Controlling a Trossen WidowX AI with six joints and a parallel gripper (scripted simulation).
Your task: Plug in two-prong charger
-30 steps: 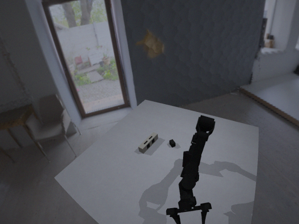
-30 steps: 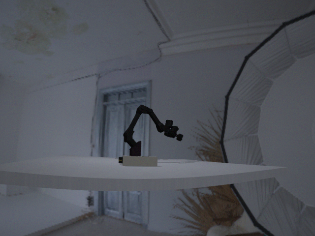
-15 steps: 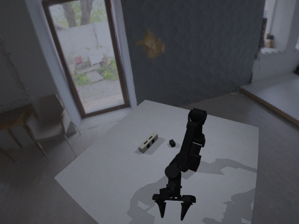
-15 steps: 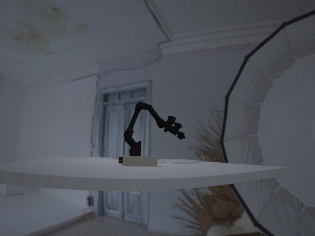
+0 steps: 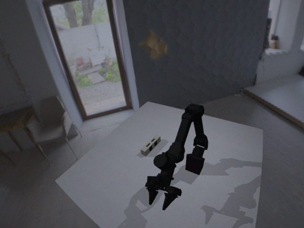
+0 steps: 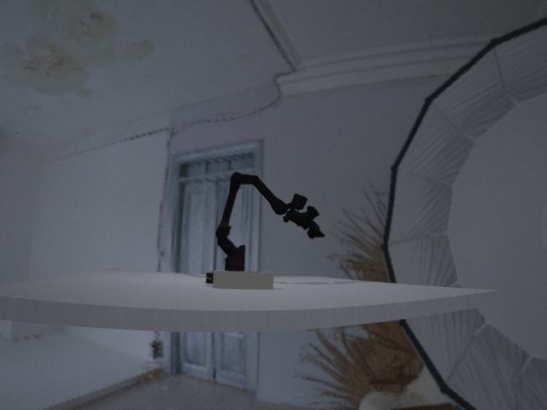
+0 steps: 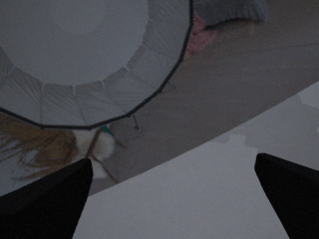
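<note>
Now: gripper tip 560 mm to the left of the black two-prong charger, 230 mm above it and 210 mm short of it.
</note>
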